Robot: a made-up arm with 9 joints.
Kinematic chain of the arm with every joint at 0, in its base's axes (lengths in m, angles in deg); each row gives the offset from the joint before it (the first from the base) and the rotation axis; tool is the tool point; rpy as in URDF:
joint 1: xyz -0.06 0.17 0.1 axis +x
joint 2: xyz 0.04 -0.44 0 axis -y
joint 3: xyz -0.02 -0.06 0 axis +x
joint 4: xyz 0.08 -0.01 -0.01 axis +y
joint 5: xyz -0.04 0 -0.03 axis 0.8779 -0.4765 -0.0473
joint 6: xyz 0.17 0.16 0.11 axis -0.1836 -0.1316 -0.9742
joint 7: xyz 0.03 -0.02 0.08 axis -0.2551 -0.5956 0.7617
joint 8: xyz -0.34 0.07 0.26 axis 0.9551 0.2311 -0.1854
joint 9: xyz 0.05 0 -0.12 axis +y
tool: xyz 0 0.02 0.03 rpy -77.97 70.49 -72.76
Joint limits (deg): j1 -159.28..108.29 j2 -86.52..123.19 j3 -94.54..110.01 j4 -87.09..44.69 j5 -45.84..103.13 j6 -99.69..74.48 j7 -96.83..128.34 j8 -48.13..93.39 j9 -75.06..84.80
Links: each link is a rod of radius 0.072 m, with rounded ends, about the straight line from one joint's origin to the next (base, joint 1, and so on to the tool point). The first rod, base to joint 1, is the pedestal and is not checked.
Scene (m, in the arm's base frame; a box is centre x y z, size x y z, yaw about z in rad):
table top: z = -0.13
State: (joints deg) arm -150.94 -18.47 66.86 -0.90 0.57 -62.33 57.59 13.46 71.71
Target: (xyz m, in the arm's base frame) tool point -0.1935 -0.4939 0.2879
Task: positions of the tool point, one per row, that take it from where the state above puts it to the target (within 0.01 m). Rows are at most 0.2 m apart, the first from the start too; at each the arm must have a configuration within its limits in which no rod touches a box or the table.
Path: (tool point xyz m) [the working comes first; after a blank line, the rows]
Joints at the target: -35.30 -42.93 88.92 -5.82 37.93 -79.62 19.54 32.24 62.44
Straight joint move there: clear.

1: 0.0820 0.5250 0.6771
2: 0.0492 0.3623 0.7610
3: 0.0140 0.1811 0.7972
4: -0.0237 -0.0042 0.7816
5: -0.0636 -0.1777 0.7149
6: -0.1055 -0.3248 0.6029
7: -0.1490 -0.4329 0.4560
8: -0.1935 -0.4939 0.2878

